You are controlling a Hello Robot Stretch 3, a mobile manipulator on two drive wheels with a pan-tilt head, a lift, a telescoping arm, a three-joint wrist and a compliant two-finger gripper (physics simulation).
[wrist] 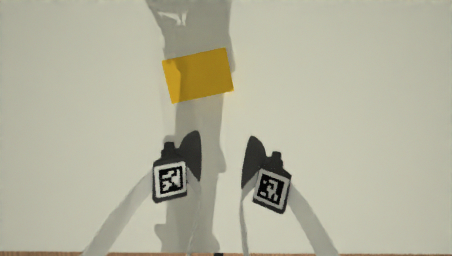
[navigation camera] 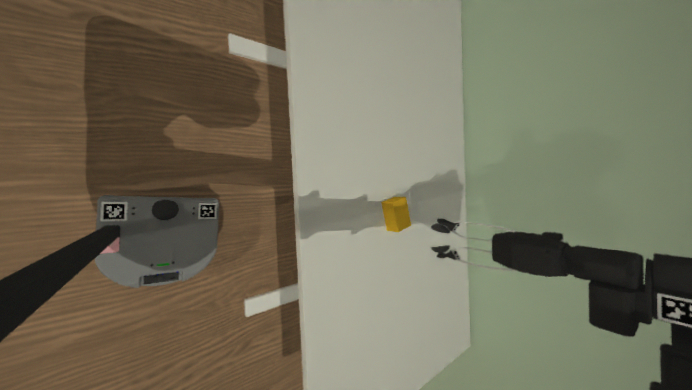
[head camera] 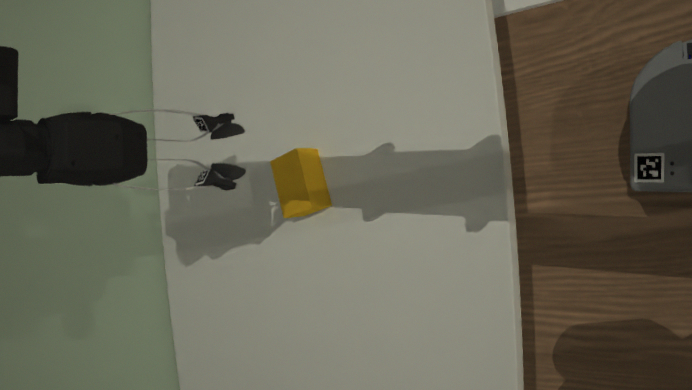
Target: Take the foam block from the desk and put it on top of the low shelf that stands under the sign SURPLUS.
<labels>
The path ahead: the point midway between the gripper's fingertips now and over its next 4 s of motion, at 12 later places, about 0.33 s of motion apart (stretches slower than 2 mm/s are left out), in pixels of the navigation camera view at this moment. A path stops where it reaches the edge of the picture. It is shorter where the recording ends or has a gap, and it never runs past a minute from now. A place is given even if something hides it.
The gripper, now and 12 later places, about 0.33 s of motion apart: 432,236; 436,236; 442,235; 448,235; 451,234; 452,233; 455,228; 456,224; 458,224; 459,225; 456,224; 446,223; 434,222
</labels>
